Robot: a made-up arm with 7 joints.
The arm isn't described. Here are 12 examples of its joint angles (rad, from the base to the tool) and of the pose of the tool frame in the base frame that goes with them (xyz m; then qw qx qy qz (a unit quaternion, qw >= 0)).
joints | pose
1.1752 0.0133 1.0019 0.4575 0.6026 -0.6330 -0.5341 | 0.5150 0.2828 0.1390 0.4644 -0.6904 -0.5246 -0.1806
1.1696 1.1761 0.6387 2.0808 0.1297 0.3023 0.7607 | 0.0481 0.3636 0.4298 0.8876 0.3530 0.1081 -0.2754
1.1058 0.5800 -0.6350 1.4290 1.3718 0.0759 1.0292 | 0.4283 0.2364 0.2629 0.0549 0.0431 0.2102 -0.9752
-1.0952 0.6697 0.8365 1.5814 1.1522 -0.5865 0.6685 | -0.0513 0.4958 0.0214 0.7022 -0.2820 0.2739 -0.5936
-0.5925 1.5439 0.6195 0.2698 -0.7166 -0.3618 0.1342 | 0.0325 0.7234 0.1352 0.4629 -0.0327 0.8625 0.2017
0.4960 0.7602 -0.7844 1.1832 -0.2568 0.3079 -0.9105 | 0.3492 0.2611 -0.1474 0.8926 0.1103 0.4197 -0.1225
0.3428 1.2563 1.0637 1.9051 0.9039 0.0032 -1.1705 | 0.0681 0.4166 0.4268 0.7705 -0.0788 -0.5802 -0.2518
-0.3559 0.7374 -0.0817 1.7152 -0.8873 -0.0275 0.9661 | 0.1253 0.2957 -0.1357 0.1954 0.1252 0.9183 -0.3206
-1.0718 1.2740 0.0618 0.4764 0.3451 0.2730 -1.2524 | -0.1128 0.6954 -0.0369 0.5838 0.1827 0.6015 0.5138
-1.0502 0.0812 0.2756 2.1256 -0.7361 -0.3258 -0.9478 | -0.0564 0.1580 -0.1140 0.9314 -0.0297 0.3076 -0.1923
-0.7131 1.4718 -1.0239 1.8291 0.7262 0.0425 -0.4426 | -0.1103 0.3528 -0.0491 0.2501 -0.3674 0.8565 -0.2623
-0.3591 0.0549 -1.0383 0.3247 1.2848 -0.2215 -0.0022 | -0.1393 0.0769 -0.3039 0.2311 -0.7886 0.5454 -0.1650
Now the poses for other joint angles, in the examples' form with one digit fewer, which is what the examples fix.
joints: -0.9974 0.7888 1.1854 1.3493 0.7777 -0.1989 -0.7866
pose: 0.013 0.585 0.095 0.953 -0.279 -0.002 0.122
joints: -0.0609 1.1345 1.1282 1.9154 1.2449 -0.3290 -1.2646
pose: 0.093 0.446 0.360 0.703 -0.250 -0.584 -0.320
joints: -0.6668 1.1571 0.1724 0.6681 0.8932 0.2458 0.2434
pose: 0.042 0.634 -0.039 0.564 -0.629 0.534 -0.027
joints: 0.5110 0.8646 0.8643 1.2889 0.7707 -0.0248 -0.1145
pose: 0.197 0.560 0.252 0.837 -0.238 -0.295 -0.394
